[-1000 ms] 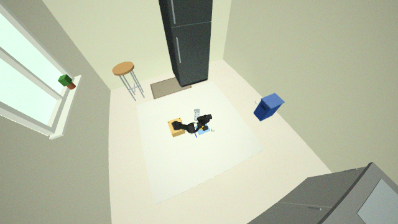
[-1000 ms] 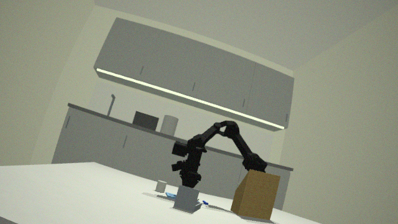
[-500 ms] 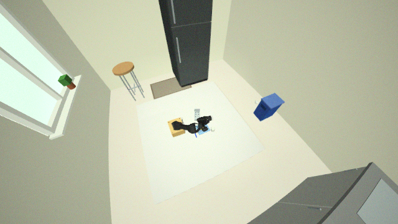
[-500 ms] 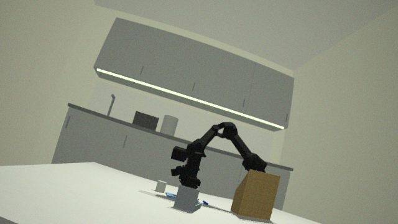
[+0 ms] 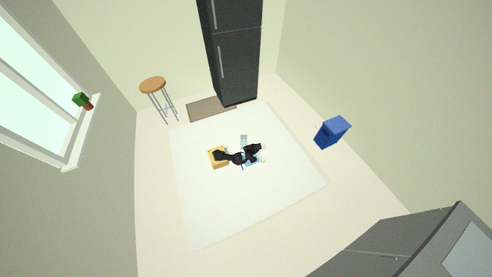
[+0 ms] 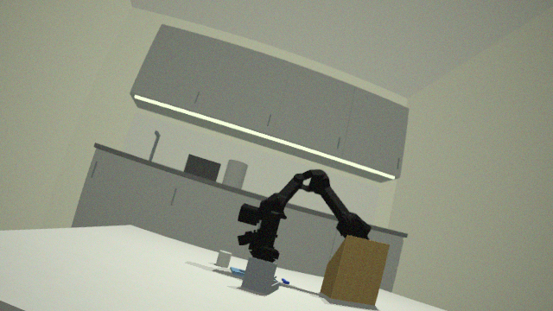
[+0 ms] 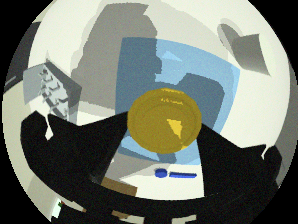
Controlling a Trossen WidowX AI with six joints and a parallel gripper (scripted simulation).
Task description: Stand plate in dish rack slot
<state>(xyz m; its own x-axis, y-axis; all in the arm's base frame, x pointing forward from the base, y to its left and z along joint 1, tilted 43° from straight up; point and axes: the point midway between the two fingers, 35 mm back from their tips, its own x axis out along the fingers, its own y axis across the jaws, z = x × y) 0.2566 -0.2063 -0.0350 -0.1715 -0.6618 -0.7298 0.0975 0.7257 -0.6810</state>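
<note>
Now: the grey dish rack 4 cm ahead of my gripper tip, 18 cm to the left of it and 2 cm above it. From my gripper tip the other things lie so: small white cup: 9 cm ahead, 10 cm to the right, 2 cm above; yellow plate: 1 cm above; blue utensil: 11 cm behind, 3 cm to the right.
</note>
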